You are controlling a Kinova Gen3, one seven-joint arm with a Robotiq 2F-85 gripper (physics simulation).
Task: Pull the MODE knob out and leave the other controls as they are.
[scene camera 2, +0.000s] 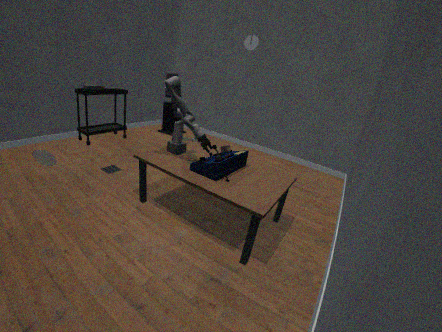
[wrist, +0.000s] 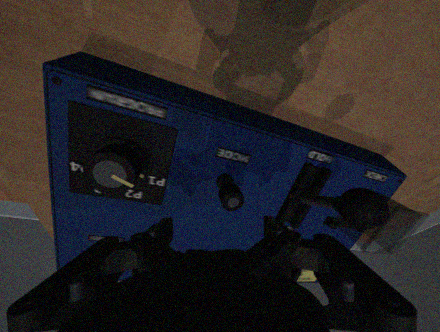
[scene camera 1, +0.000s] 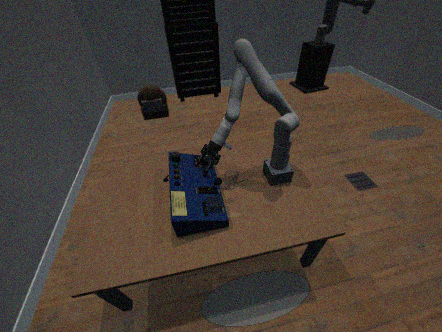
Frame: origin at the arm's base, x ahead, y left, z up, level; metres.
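Seen in the pictures: gripper, fingertip midpoint: (scene camera 2: 210,150) (wrist: 217,226) (scene camera 1: 204,165); arm's base, origin of the base link: (scene camera 2: 177,142) (scene camera 1: 277,164).
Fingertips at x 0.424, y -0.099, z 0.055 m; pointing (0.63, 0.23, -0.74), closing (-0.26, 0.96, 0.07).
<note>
Pixels of each thing's middle, then the offset from my fingertips to it. "spot": a spot on its surface instead. Level surfaces: height alone.
- blue control panel, surface spot: (wrist: 275,145) spot: 0.069 m left, 0.043 m back, 0.088 m down
- MODE knob, body centre: (wrist: 231,197) 0.016 m left, 0.003 m back, 0.034 m down
- dark PROGRAM dial, body centre: (wrist: 116,167) 0.104 m right, 0.011 m back, 0.051 m down
- slot, surface spot: (wrist: 302,192) spot: 0.132 m left, 0.013 m ahead, 0.065 m down
- round black control, body centre: (wrist: 329,202) 0.138 m left, 0.011 m back, 0.031 m down
- table, its level: 0.153 m down
- small black lever, surface spot: (scene camera 1: 166,178) spot: 0.128 m right, 0.233 m ahead, 0.149 m down
- yellow label, surface spot: (scene camera 1: 178,203) spot: 0.204 m left, 0.189 m ahead, 0.013 m down
A blue control panel (scene camera 1: 194,210) (scene camera 2: 231,165) (wrist: 275,145) lies on the table. The MODE knob (wrist: 231,197), a small black post with a grey tip, stands below its MODE label (wrist: 233,155) in the wrist view. The dark PROGRAM dial (wrist: 110,172), its yellow pointer near P2, is left of it; the dark HOLD slot (wrist: 302,192) and a round black control (wrist: 362,207) near the CHECK label are right of it. My gripper (scene camera 1: 205,167) (scene camera 2: 212,151) (wrist: 217,226) is open and empty above the panel. In the wrist view the knob shows beyond the gap between the fingertips.
The arm's base (scene camera 1: 278,173) stands beside the panel on the table (scene camera 1: 135,250) (scene camera 2: 270,192). A small black lever (scene camera 1: 166,178) sticks out at the panel's side. The panel also bears a yellow label (scene camera 1: 178,203), a column of small knobs and further dark controls.
</note>
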